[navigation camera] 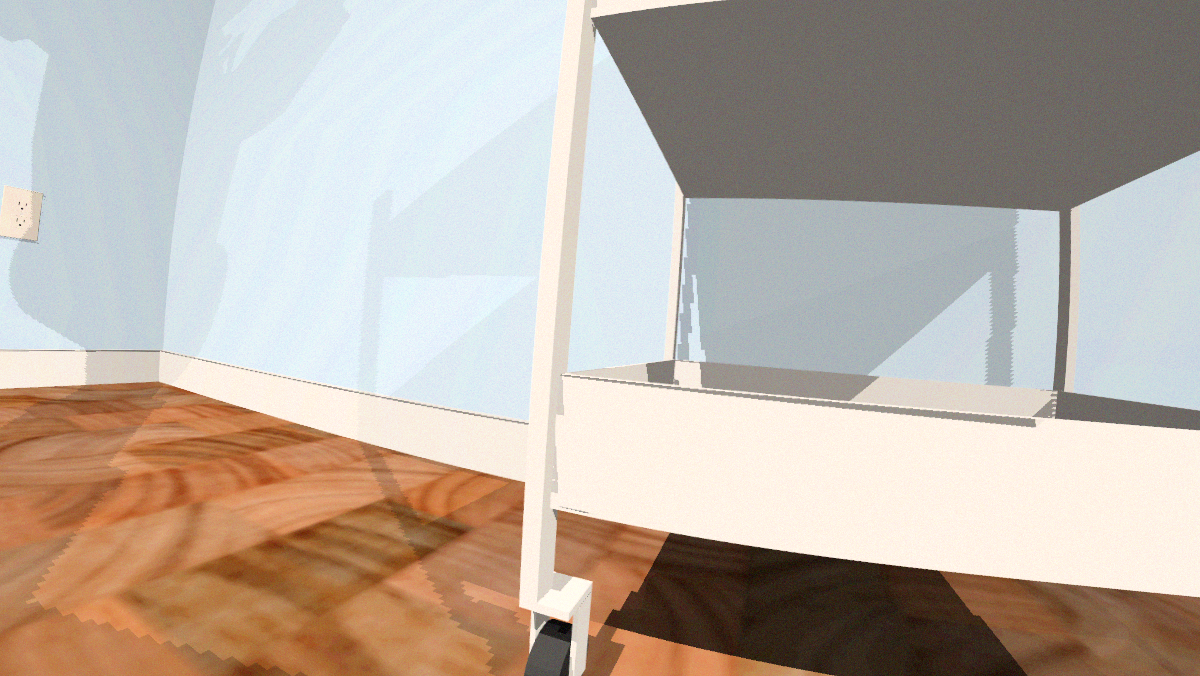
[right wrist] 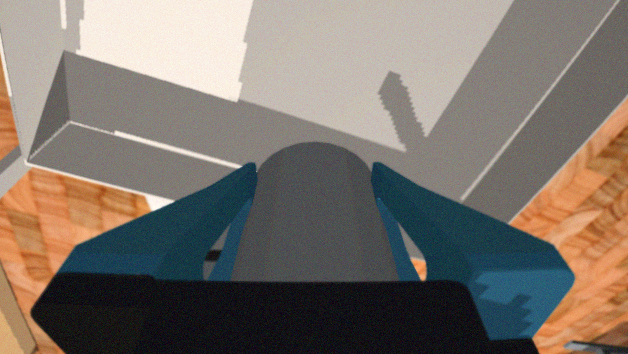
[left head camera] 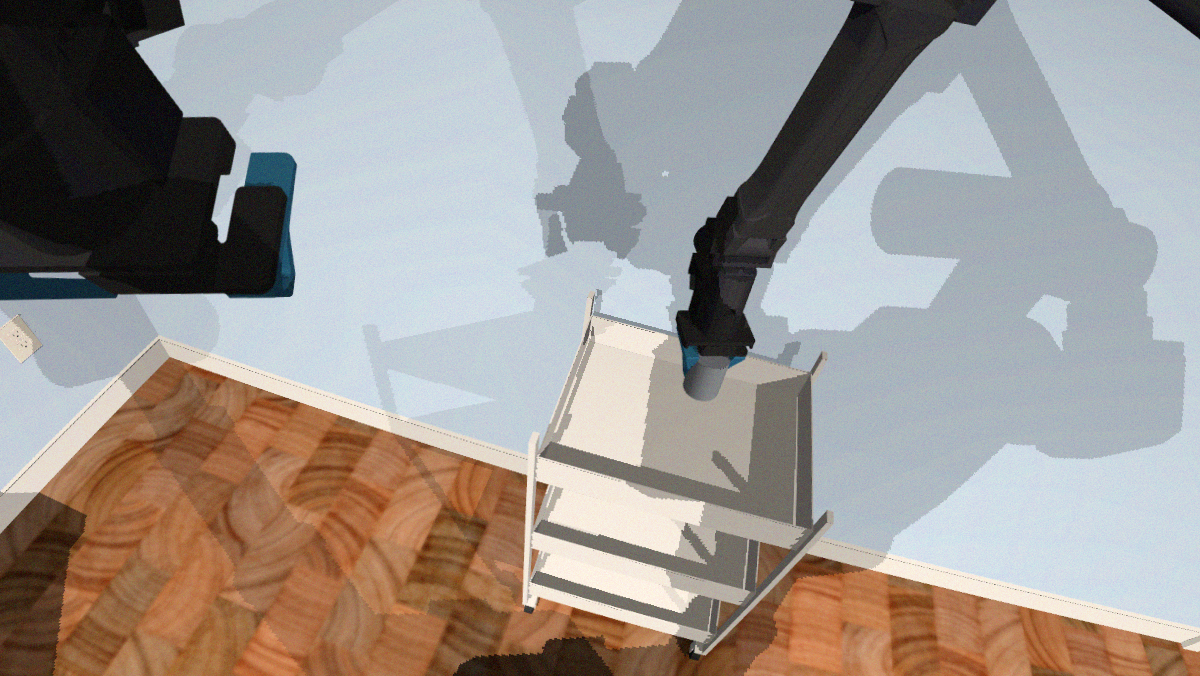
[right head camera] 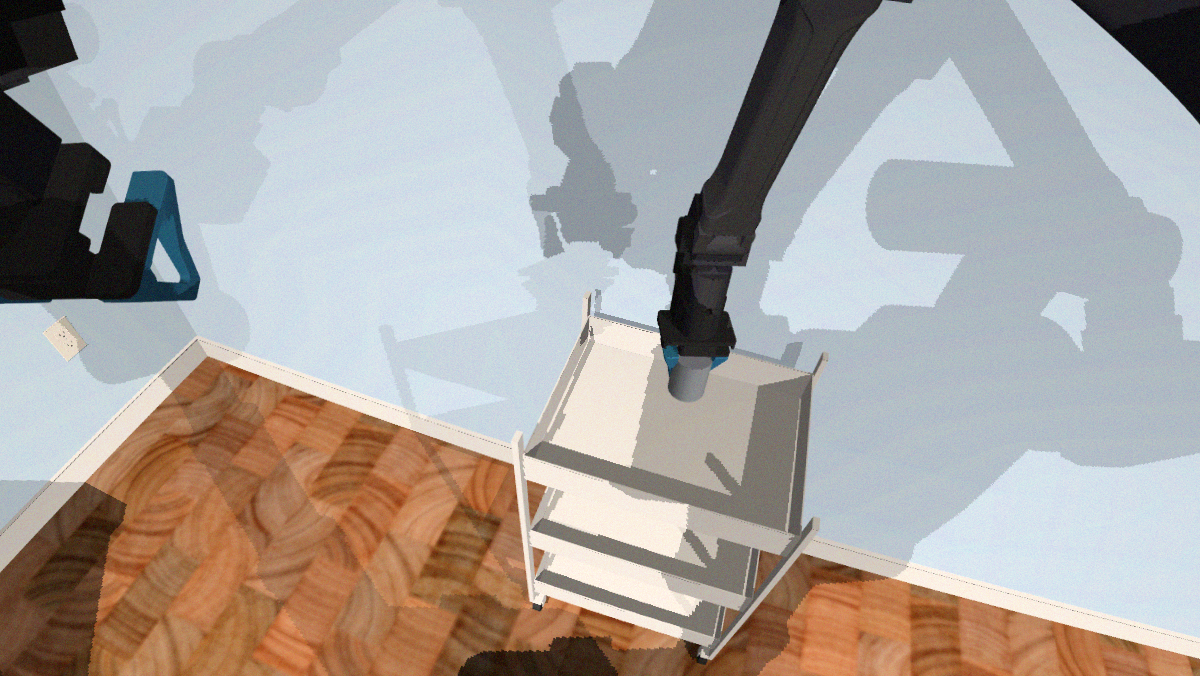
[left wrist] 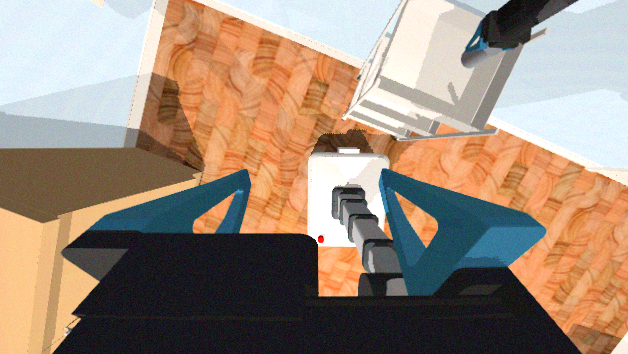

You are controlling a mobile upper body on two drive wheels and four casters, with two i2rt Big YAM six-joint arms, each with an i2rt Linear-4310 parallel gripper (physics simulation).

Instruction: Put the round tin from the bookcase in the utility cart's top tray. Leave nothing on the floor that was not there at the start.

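Frame: origin at the left arm's base, x down, y ahead, z right, level; centimetres.
Seen in the pictures: left gripper, fingertip midpoint: (left head camera: 203, 285) (right head camera: 122, 290) (left wrist: 314, 176); right gripper, fingertip midpoint: (right wrist: 314, 176) (left head camera: 699, 374) (left wrist: 473, 50).
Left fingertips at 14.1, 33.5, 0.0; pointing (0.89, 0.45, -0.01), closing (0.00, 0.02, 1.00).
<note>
A point is followed by its place in that frame, as x, y, z.
The round tin (left head camera: 703, 384) @(54.3, 59.6, 44.0) (right head camera: 687, 383) @(53.9, 59.5, 44.2) (left wrist: 474, 59) @(54.2, 60.0, 43.2) (right wrist: 314, 215) @(53.8, 64.9, 45.0) is a plain grey cylinder. My right gripper (left head camera: 713, 362) @(57.1, 63.8, 45.0) (right head camera: 695, 361) @(57.1, 63.8, 45.0) (right wrist: 314, 176) @(57.1, 63.8, 45.0) is shut on it, one blue finger on each side. In both head views the tin shows over the back part of the top tray of the white utility cart (left head camera: 671, 501) @(69.9, 49.4, 40.8) (right head camera: 671, 495) @(74.8, 53.2, 44.4) (left wrist: 425, 92) @(74.8, 57.3, 42.6) (navigation camera: 839, 487) @(124.8, 52.0, 33.3). Whether the tin's lower end touches the tray is not clear. My left gripper (left wrist: 314, 176) @(14.1, 33.5, 0.0) is open and empty, well away to the left of the cart. The bookcase cannot be identified for certain.
The cart's two lower trays show beneath the top one. A pale blue wall (left head camera: 419, 209) @(57.6, 105.5, -1.7) stands behind the cart. A tan wooden piece of furniture (left wrist: 30, 250) is at the left of the left wrist view. My white base (left wrist: 327, 172) @(115.0, 20.0, 8.7) is on the wooden floor (left wrist: 225, 100) @(141.0, 68.7, -65.8) near the cart.
</note>
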